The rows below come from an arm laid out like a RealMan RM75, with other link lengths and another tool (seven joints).
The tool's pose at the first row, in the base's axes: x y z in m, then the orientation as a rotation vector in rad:
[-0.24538 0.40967 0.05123 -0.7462 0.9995 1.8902]
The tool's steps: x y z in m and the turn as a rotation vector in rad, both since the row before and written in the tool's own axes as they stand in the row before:
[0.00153 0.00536 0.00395 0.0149 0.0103 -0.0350]
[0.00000 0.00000 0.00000 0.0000 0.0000 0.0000]
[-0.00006 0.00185 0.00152 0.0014 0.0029 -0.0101]
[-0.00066 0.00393 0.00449 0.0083 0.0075 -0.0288]
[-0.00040 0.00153 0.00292 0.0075 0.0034 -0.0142]
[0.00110 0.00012 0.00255 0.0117 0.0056 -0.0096]
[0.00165 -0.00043 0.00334 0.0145 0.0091 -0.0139]
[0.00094 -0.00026 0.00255 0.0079 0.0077 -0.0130]
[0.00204 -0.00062 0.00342 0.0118 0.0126 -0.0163]
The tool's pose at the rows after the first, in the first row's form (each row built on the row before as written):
[-0.25124 0.41196 0.05389 -0.7607 0.9997 1.8487]
[-0.25124 0.41196 0.05389 -0.7607 0.9997 1.8487]
[-0.25303 0.41271 0.05529 -0.7665 0.9972 1.8386]
[-0.25676 0.41521 0.05928 -0.7795 0.9931 1.8071]
[-0.25829 0.41718 0.06147 -0.7834 0.9937 1.7895]
[-0.25905 0.41983 0.06180 -0.7851 1.0016 1.7727]
[-0.25954 0.42355 0.06185 -0.7899 1.0116 1.7496]
[-0.25982 0.42625 0.06214 -0.7971 1.0158 1.7317]
[-0.26018 0.43025 0.06175 -0.8076 1.0244 1.7073]

